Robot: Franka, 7 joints.
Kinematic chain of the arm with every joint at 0, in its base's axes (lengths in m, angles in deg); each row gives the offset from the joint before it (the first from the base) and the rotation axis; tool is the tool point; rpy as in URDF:
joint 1: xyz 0 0 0.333 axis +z
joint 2: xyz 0 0 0 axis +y
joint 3: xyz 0 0 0.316 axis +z
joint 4: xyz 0.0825 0 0 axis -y
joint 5: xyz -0.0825 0 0.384 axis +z
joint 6: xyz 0 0 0 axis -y
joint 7: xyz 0.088 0 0 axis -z
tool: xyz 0 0 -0.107 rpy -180 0 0
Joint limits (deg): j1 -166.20..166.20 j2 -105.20..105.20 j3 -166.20..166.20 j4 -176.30..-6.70 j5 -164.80..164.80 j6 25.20..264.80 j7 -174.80..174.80
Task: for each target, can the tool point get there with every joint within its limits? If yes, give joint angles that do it. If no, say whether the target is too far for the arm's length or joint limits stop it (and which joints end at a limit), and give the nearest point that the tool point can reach.
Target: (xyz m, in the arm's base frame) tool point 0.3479 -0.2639 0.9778
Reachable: yes | joints 102.17 -58.61 -24.52 -65.57 -109.56 89.22 -34.93
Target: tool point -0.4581 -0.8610 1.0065
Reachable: no: too far | nearest point -0.3316 -0.6232 0.8205 | short by 0.327 m
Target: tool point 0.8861 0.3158 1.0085
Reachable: no: too far | nearest point 0.6564 0.2339 0.8334 | short by 0.300 m
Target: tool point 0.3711 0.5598 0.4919
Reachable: yes | joints 83.07 49.80 -65.08 -74.49 -57.57 241.78 -143.47
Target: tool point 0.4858 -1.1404 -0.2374
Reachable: no: too far | nearest point 0.3054 -0.7170 -0.0256 | short by 0.507 m
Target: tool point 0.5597 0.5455 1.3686
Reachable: no: too far | nearest point 0.3701 0.3607 1.0178 | short by 0.440 m
